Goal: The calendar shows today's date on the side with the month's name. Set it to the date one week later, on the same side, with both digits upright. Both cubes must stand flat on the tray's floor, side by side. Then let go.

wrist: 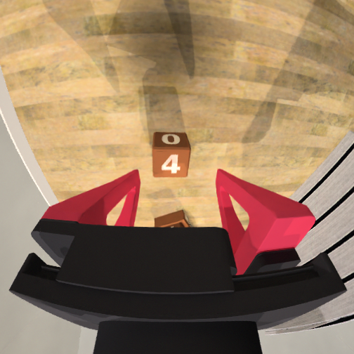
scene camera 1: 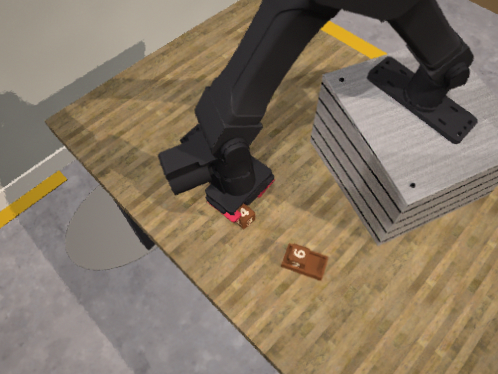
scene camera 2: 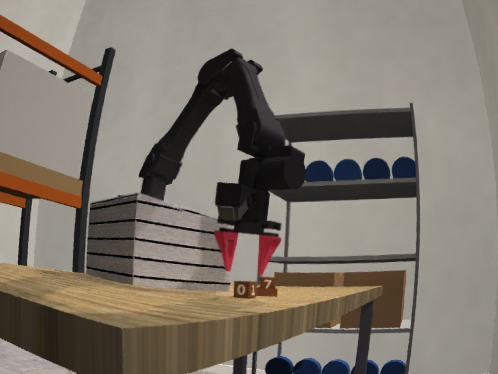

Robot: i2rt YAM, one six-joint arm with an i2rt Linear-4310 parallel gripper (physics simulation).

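A loose brown cube [scene camera 1: 245, 216] [scene camera 2: 244, 289] [wrist: 171, 155] stands on the table, apart from the tray. Its upper face shows a 4; side faces show a 0 and a 1 in the second scene view. The brown tray [scene camera 1: 315, 265] [scene camera 2: 267, 293] [wrist: 170, 219] holds the other cube [scene camera 1: 300, 253] [scene camera 2: 268, 284] at one end, with a 6 on top and a 7 on a side; its other end is bare. My gripper [scene camera 1: 249, 204] [scene camera 2: 245, 272] [wrist: 177, 175] is open and empty, pointing down above the loose cube. It hides part of the tray in the wrist view. The month's name is not readable.
The wooden table [scene camera 1: 390, 300] [scene camera 2: 190, 325] has an edge [scene camera 1: 215, 300] near the cube and tray. The arm's base stands on a grey layered block [scene camera 1: 360, 165] [scene camera 2: 175, 245] [wrist: 330, 210]. A shelf unit [scene camera 2: 417, 225] stands behind the table.
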